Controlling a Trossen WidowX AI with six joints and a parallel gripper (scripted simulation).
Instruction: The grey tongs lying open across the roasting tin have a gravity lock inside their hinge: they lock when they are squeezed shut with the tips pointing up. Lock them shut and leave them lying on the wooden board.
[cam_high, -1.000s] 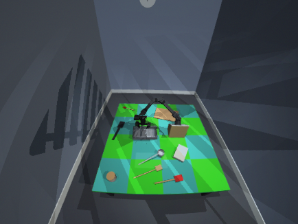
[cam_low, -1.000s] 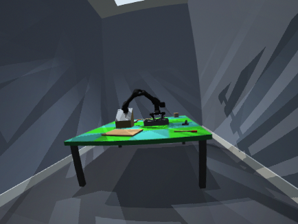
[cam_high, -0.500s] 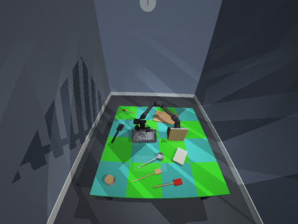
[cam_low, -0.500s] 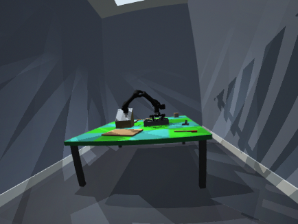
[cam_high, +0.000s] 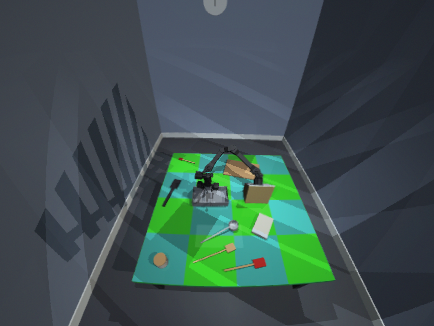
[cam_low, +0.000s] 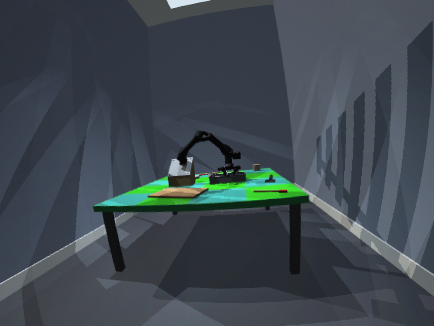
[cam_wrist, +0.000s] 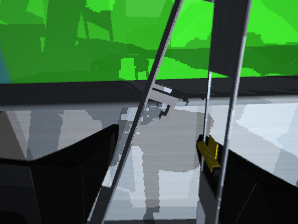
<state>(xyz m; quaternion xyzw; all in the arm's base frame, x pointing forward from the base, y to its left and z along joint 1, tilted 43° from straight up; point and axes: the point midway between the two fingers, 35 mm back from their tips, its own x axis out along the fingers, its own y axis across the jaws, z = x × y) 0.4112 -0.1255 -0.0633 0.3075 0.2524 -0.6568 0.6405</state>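
Right now the grey roasting tin is 5 cm to the left of my gripper tip and 2 cm behind it. From my gripper tip the other things lie so: wooden board: 34 cm to the right, 33 cm behind, 2 cm below; red brush: 44 cm to the right, 30 cm ahead, 2 cm below; black spatula: 33 cm ahead, 3 cm below, 1 cm to the right.
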